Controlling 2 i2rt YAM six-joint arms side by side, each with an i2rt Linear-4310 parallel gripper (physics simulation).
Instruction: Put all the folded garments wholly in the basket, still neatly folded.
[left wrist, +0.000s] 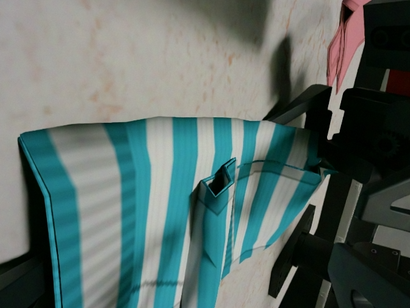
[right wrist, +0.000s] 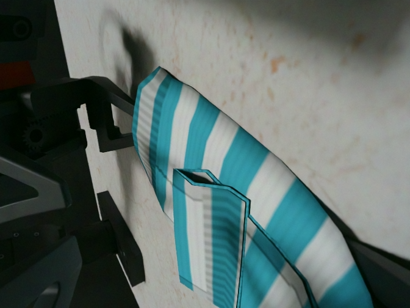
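A teal-and-white striped garment (left wrist: 160, 210) (right wrist: 245, 165) lies folded on the table. A raised fold (left wrist: 212, 240) (right wrist: 215, 215) stands up from its upper layer near the middle, with a small tube-like opening at its top end. My left gripper (right wrist: 127, 154) is open at one end of the garment. My right gripper (left wrist: 293, 163) is open at the opposite end. One fingertip of each reaches close to the garment's edge; whether it is under the cloth is hidden. The basket does not show in either view.
A pink folded garment (left wrist: 350, 37) lies at the upper right in the left wrist view. A red item (left wrist: 399, 82) (right wrist: 17, 75) shows partly behind the gripper parts. The marbled light table (left wrist: 100, 60) (right wrist: 310, 60) surrounds the striped garment.
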